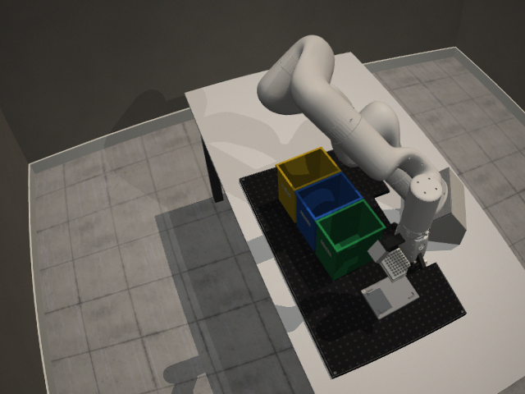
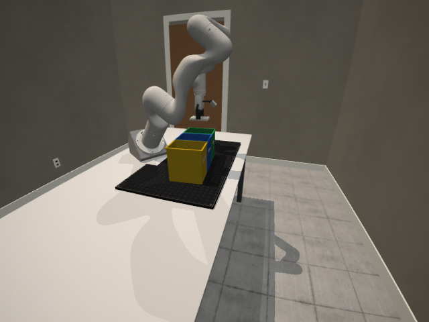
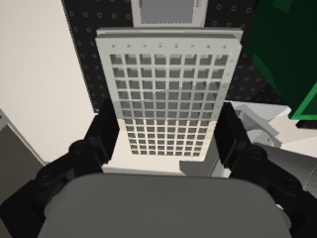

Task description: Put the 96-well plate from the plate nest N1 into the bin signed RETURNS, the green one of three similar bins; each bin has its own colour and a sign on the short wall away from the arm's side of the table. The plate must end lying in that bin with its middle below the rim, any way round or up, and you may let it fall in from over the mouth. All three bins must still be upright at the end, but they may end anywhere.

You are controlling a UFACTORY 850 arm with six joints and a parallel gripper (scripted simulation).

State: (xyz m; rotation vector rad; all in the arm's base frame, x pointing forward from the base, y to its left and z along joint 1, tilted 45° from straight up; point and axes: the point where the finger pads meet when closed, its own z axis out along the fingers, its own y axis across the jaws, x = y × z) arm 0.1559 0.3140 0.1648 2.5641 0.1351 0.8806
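My gripper is now 210 mm to the left of the green bin, 140 mm above it and 40 mm short of it. The rest, counted from my hand: blue bin (340 mm to the right, 140 mm below, 40 mm ahead); then white 96-well plate (10 mm below); then grey plate nest (220 mm below).
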